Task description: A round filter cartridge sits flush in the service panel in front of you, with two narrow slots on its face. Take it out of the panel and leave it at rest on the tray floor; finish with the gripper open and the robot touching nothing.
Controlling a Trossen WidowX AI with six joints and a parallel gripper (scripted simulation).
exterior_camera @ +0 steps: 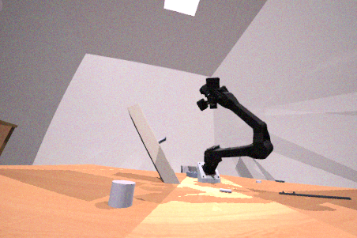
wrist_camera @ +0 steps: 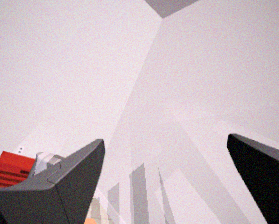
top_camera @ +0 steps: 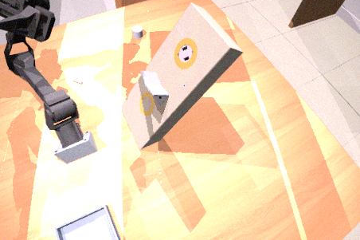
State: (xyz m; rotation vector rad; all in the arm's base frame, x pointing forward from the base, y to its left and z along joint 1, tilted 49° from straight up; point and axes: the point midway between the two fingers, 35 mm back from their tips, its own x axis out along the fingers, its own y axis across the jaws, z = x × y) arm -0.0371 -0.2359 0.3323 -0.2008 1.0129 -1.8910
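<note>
Now: the pale round filter cartridge 38 cm ahead of my gripper tip, 11 cm to the right of it and 21 cm below it. From my gripper tip the other things lie so: small pale pin 9 cm ahead, 19 cm to the left, 47 cm below; then grey tray 8 cm behind, 34 cm to the right, 47 cm below.
</note>
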